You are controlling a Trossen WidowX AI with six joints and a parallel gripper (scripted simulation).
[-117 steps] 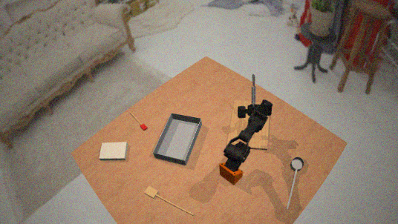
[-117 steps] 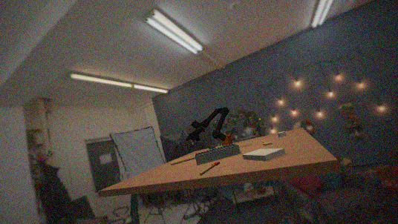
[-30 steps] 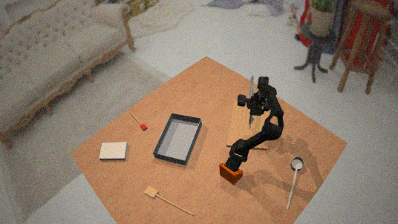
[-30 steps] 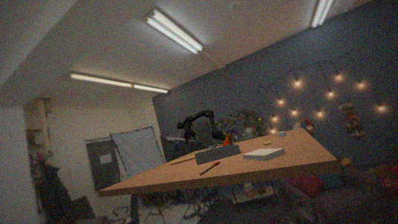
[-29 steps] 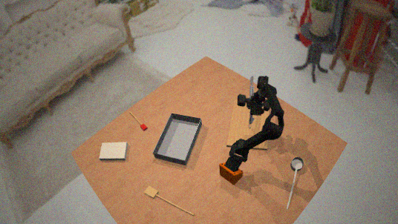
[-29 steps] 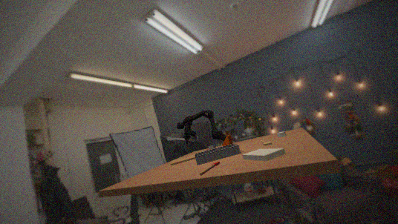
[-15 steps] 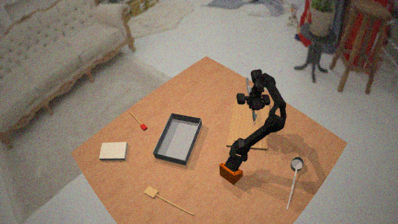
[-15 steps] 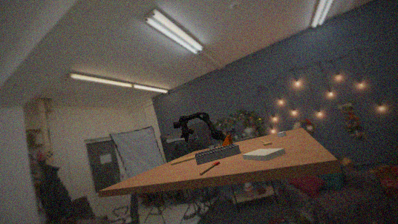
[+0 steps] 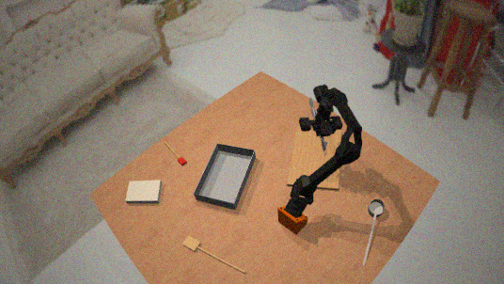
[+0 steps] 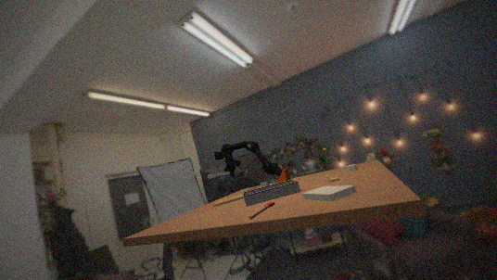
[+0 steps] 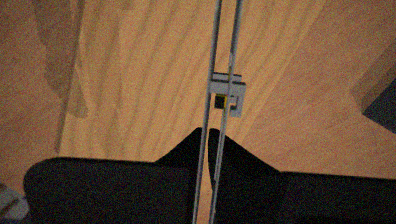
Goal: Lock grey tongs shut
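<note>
The wooden board lies 150 mm below my gripper tip. Round my gripper tip: red-headed spatula: 540 mm ahead, 430 mm to the left, 150 mm below; grey roasting tin: 250 mm ahead, 360 mm to the left, 130 mm below; white block: 500 mm ahead, 700 mm to the left, 140 mm below.
</note>
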